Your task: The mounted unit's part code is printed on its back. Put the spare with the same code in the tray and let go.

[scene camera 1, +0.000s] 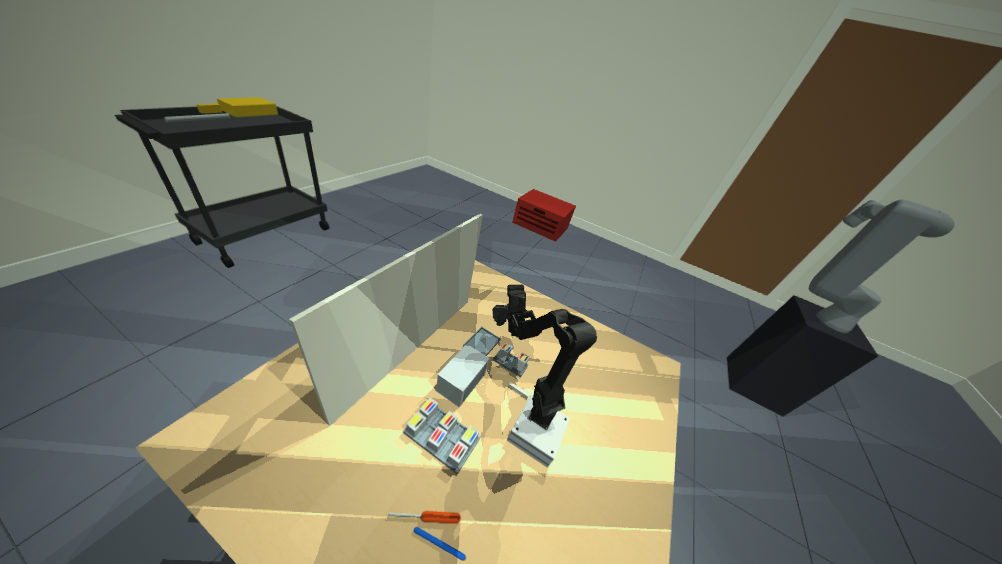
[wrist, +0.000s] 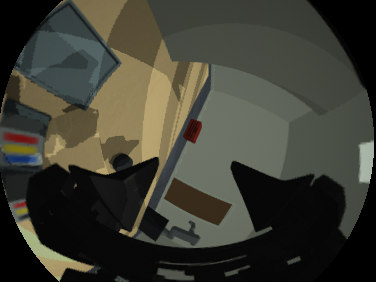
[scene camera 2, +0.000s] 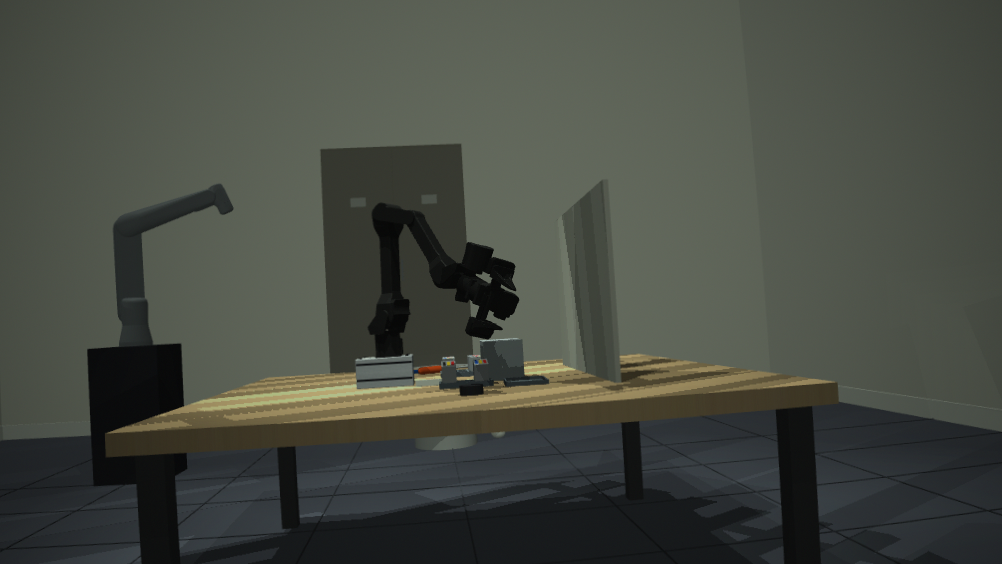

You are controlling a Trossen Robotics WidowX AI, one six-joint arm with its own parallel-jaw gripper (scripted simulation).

Note:
My gripper is open and holds nothing. I also see a grey box-shaped unit and an upright panel.
My gripper is seen too in the wrist view.

